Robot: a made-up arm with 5 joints.
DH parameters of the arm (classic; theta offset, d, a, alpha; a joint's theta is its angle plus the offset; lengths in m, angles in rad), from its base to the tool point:
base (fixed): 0.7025 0 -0.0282 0
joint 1: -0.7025 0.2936 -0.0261 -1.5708
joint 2: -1.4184 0 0.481 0
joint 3: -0.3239 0 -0.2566 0
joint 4: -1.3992 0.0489 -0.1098 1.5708
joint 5: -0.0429 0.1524 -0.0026 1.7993
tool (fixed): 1.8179 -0.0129 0 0
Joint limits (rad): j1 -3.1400..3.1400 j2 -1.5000..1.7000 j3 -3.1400..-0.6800 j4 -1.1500..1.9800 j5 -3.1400..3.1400
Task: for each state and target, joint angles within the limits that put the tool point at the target. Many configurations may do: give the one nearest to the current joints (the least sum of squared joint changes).
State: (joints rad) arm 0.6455 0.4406 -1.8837 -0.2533 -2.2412
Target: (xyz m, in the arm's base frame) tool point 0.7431 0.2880 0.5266
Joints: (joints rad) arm 0.3293 0.9192 -2.1099 -0.1228 -2.2532
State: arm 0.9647 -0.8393 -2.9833 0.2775 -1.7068
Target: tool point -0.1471 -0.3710 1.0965
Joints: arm 1.3600 -0.3065 -3.1400 -0.1330 -1.7248
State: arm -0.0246 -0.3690 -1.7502 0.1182 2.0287
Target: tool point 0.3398 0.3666 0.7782
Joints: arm 0.7381 0.0615 -1.3988 0.2697 2.0185
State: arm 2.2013 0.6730 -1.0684 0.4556 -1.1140
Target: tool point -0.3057 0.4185 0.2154
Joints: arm 2.0394 0.6874 -0.9902 0.4891 -1.1189
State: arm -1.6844 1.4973 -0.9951 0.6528 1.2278
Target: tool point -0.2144 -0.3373 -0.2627
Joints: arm -2.2516 1.6446 -1.3175 0.5108 1.2488
